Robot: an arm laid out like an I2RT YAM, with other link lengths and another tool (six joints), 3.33 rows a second.
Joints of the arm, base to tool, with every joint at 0 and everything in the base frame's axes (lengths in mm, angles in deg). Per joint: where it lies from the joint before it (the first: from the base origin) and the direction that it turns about. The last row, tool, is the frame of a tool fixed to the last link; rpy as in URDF.
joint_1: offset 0 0 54.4 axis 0 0 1
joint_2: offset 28 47.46 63.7 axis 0 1 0
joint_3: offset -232.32 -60.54 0 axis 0 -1 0
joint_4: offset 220.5 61.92 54 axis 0 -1 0
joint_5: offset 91.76 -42.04 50.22 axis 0 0 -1
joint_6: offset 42.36 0 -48.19 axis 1 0 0
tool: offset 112 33 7 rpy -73.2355 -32.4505 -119.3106
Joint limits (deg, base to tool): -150..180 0..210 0..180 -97..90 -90..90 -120..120
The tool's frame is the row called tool.
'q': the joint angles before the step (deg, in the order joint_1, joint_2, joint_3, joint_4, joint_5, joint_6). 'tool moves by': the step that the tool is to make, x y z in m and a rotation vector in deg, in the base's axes. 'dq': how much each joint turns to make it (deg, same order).
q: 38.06, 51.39, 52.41, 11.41, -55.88, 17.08
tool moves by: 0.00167, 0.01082, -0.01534, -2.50, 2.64, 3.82
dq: 1.04, 3.61, -0.21, 0.53, -2.79, 0.40
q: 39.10, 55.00, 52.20, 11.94, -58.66, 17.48
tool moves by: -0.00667, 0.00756, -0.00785, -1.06, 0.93, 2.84
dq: 2.02, 1.51, -0.30, 0.27, -0.84, -0.18
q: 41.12, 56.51, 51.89, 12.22, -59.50, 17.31
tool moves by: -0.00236, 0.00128, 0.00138, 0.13, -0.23, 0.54
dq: 0.54, 0.23, 0.36, 0.03, -0.01, -0.11
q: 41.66, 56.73, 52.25, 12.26, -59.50, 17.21
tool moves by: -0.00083, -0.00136, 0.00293, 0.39, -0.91, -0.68
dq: 0.00, -0.64, 0.37, -0.74, 0.63, -0.79
